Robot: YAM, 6 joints.
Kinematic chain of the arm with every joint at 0, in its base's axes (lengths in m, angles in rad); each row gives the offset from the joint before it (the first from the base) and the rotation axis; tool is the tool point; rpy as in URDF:
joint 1: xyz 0 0 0.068 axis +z
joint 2: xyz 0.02 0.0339 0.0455 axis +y
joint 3: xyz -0.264 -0.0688 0 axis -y
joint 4: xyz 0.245 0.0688 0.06 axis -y
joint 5: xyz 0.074 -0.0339 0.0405 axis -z
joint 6: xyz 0.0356 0 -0.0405 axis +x
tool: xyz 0 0 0 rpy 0 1.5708 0
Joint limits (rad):
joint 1: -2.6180..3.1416
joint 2: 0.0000..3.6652
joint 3: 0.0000..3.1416
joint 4: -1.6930..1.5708
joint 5: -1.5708..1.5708
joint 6: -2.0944..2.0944
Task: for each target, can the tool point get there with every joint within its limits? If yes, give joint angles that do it. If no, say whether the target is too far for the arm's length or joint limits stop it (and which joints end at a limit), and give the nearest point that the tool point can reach.
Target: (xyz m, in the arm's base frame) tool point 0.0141 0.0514 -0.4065
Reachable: no: joint limits stop it (at a limit: joint 2) | nearest point 0.0227 0.0829 -0.3417 | short by 0.073 m
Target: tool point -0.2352 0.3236 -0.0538
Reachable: yes | joints 2.1786 2.5214 1.2028 0.1844 -0.2349 -0.6662
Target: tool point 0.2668 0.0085 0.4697
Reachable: yes | joints 0.1207 1.2516 1.1922 0.7009 0.7291 1.0871
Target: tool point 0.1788 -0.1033 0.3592
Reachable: yes | joints -0.5851 1.0908 1.2179 -0.9551 -0.3616 1.5840
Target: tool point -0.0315 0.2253 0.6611
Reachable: yes | joints -1.5750 1.0256 2.6280 0.4425 1.1449 -0.4790
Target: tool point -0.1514 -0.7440 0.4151
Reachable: no: too far | nearest point -0.1195 -0.5874 0.3499 | short by 0.173 m
